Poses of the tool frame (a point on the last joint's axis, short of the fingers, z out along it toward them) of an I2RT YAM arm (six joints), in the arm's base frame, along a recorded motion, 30 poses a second.
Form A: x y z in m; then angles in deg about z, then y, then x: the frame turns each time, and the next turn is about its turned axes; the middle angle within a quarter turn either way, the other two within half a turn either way.
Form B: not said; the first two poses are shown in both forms.
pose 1, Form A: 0.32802, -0.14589, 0.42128, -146.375, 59.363, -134.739
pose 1, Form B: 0.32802, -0.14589, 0.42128, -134.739, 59.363, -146.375
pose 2, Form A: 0.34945, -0.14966, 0.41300, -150.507, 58.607, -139.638
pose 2, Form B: 0.34945, -0.14966, 0.41300, -139.638, 58.607, -150.507
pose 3, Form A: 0.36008, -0.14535, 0.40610, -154.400, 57.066, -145.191
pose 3, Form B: 0.36008, -0.14535, 0.40610, -145.191, 57.066, -154.400
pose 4, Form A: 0.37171, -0.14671, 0.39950, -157.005, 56.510, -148.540
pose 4, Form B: 0.37171, -0.14671, 0.39950, -148.540, 56.510, -157.005
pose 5, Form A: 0.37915, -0.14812, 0.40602, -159.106, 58.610, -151.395
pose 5, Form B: 0.37915, -0.14812, 0.40602, -151.395, 58.610, -159.106
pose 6, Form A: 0.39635, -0.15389, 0.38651, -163.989, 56.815, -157.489
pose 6, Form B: 0.39635, -0.15389, 0.38651, -157.489, 56.815, -163.989
